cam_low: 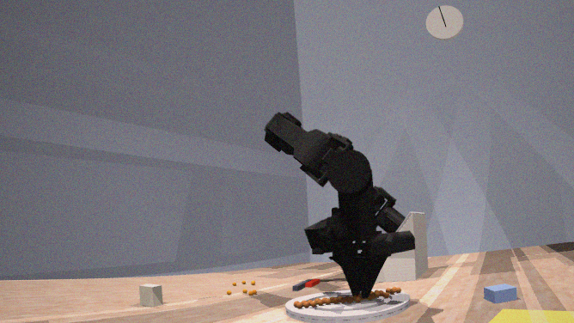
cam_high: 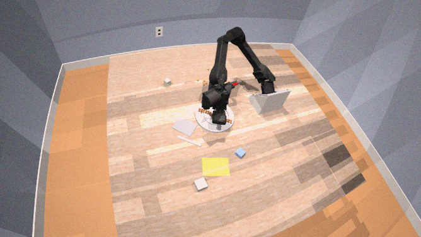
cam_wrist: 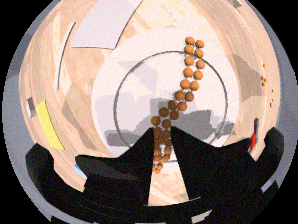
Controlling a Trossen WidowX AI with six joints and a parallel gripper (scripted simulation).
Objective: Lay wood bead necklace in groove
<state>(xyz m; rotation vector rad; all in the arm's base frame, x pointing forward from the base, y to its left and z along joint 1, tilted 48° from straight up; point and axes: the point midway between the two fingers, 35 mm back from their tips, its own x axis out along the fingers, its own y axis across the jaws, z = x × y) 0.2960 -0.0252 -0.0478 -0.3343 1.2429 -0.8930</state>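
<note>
The grey sheet is 17 cm ahead of my gripper tip and 2 cm below it. From my gripper tip the other things lie so: yellow sheet (10 cm ahead, 24 cm to the left, 2 cm below); blue block (4 cm behind, 21 cm to the left, 1 cm below); stick (17 cm ahead, 8 cm to the left, 2 cm below).
</note>
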